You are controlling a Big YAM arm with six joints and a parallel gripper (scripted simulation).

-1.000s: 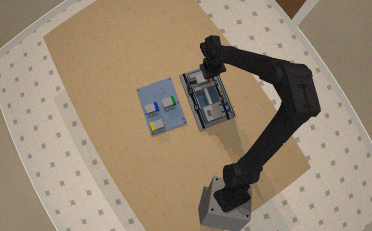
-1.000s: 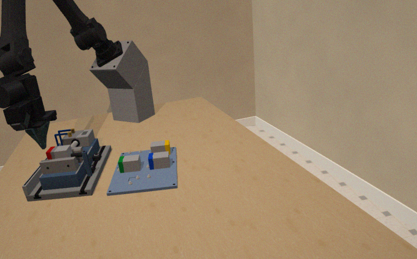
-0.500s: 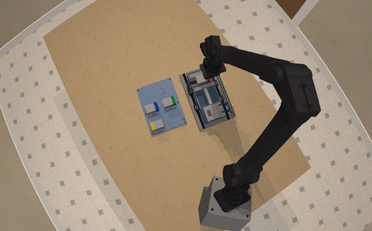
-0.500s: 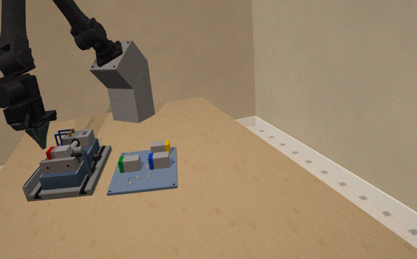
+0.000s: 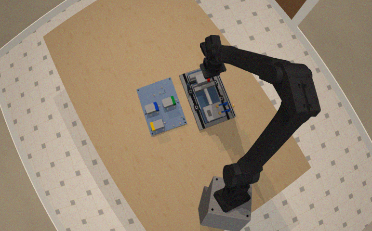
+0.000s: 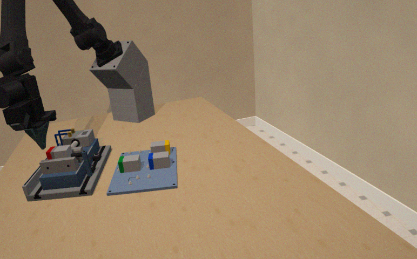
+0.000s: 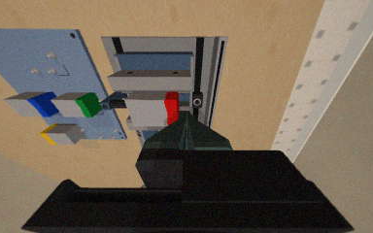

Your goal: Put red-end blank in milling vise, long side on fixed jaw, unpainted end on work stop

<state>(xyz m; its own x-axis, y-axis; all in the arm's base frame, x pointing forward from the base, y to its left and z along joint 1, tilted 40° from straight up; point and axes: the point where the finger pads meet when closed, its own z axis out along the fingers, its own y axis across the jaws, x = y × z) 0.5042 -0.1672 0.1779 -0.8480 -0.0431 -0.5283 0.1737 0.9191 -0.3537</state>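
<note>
Now: hand 4 cm to the right of the red-ended blank, 3 cm above it and 1 cm short of it. Round my hand: green-ended blank 23 cm to the left, 10 cm below, 1 cm ahead; then fixed jaw 5 cm below, 4 cm to the left, 4 cm ahead; then work stop 9 cm to the left, 4 cm below, 2 cm ahead.
</note>
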